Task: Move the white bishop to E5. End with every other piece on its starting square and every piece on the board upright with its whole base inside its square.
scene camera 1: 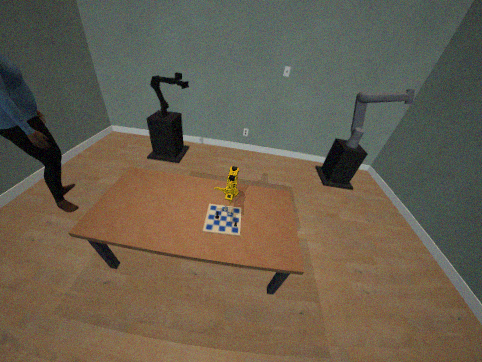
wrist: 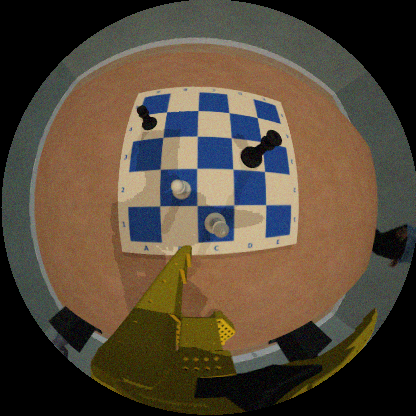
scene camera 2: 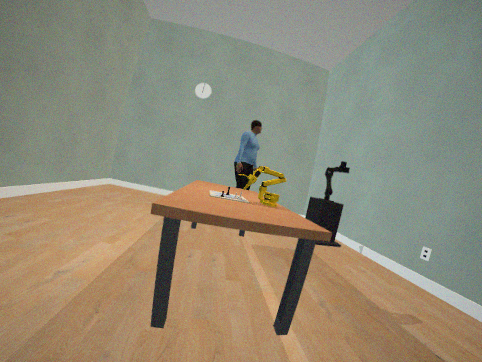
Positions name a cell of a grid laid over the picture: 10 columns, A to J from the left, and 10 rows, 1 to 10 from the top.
In view: a tall black piece (wrist: G4) and a chessboard (scene camera 1: E7).
The chessboard is seen too in the wrist view (wrist: E4).
